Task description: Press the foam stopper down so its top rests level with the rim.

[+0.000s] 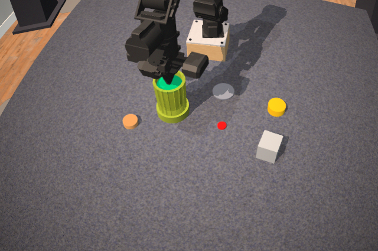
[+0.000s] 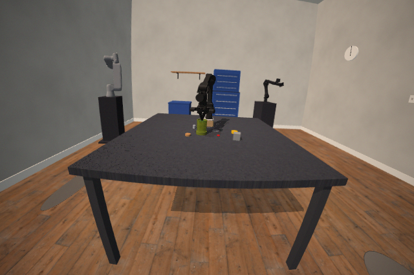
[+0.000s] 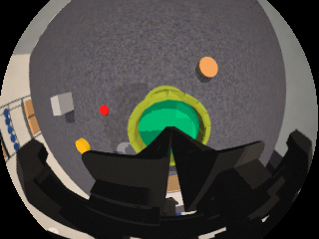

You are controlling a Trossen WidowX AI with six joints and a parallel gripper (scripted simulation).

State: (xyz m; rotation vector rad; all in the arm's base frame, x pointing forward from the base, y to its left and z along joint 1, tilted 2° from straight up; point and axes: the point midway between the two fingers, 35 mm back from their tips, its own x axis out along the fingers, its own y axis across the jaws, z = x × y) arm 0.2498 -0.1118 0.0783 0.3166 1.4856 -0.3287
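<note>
Right now the green foam stopper is 50 mm below my hand. Round my hand: red dot 130 mm below, 120 mm to the left, 60 mm ahead; then grey disc 130 mm to the left, 130 mm below, 60 mm behind; then orange disc 130 mm below, 110 mm to the right, 40 mm ahead.
</note>
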